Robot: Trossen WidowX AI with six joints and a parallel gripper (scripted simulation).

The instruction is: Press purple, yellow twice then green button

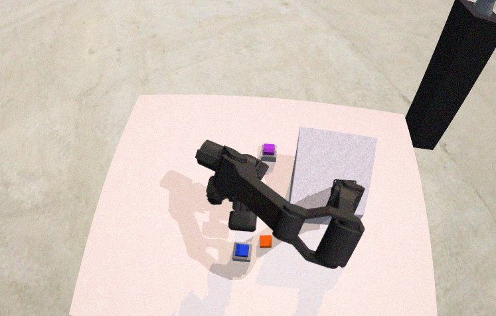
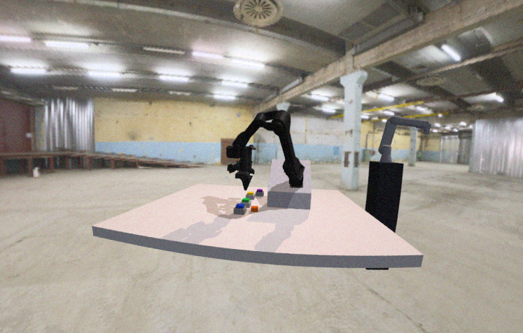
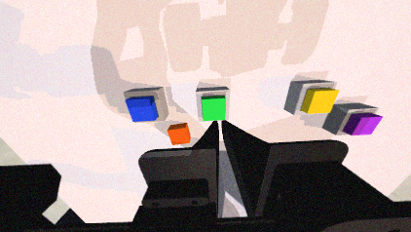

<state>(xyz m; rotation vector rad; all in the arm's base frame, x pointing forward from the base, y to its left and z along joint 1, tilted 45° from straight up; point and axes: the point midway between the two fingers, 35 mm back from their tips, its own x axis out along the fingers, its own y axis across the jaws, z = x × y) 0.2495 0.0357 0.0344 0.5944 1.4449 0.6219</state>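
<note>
Right now my gripper tip is 50 mm above the green button. Round my gripper tip: blue button 100 mm to the left, 50 mm below; yellow button 150 mm to the right, 50 mm below; small orange block 60 mm behind, 60 mm to the left, 70 mm below.
</note>
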